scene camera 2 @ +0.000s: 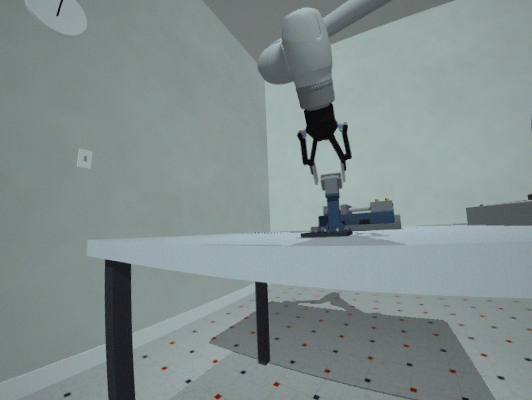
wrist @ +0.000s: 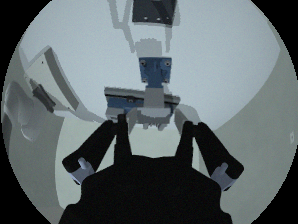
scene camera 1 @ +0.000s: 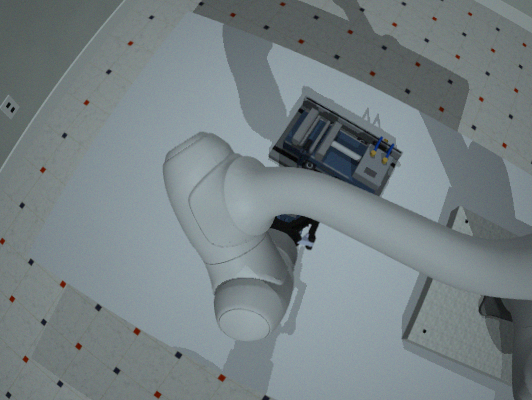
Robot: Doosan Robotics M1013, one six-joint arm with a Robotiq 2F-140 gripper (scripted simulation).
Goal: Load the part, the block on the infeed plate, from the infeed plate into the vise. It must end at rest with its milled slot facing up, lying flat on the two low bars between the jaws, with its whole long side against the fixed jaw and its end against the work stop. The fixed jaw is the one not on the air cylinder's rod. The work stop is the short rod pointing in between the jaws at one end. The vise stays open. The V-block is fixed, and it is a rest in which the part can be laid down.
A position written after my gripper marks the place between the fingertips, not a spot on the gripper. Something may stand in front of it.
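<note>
I can see my gripper (scene camera 2: 330, 181) and (wrist: 155, 114), so the wrist view shows it to me as well.
</note>
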